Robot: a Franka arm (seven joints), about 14 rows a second.
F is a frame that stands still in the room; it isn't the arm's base.
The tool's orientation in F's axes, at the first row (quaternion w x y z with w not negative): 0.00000 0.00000 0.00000 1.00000
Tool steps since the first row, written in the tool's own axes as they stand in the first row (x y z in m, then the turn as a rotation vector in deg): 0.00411 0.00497 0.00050 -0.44 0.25 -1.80; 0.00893 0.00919 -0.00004 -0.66 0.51 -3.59; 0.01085 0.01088 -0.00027 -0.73 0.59 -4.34; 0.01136 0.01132 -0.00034 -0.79 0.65 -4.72; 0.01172 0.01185 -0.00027 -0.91 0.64 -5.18; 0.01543 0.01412 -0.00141 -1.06 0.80 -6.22; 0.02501 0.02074 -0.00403 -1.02 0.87 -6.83
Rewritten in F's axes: -0.00411 -0.00497 0.00050 0.44 -0.25 -1.80; -0.00893 -0.00919 -0.00004 0.66 -0.51 -3.59; -0.01085 -0.01088 -0.00027 0.73 -0.59 -4.34; -0.01136 -0.01132 -0.00034 0.79 -0.65 -4.72; -0.01172 -0.01185 -0.00027 0.91 -0.64 -5.18; -0.01543 -0.01412 -0.00141 1.06 -0.80 -6.22; -0.02501 -0.02074 -0.00403 1.02 -0.87 -6.83
